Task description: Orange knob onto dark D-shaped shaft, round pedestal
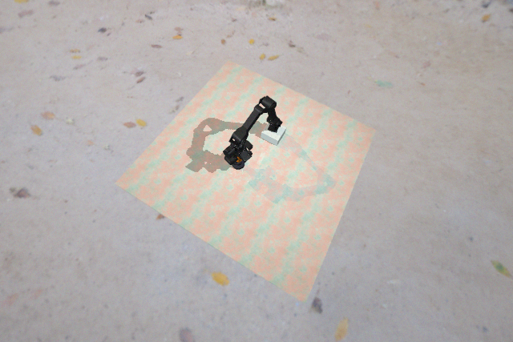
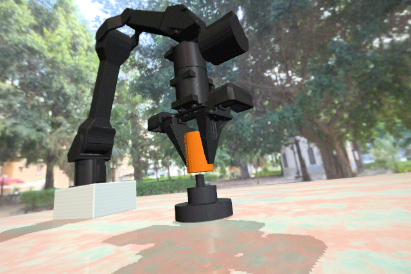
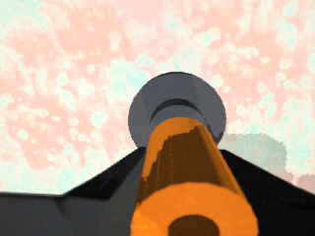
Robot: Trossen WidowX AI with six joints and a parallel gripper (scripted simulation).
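Now: the orange knob 20 mm above my gripper tip. Round my gripper tip: round pedestal (40 mm below).
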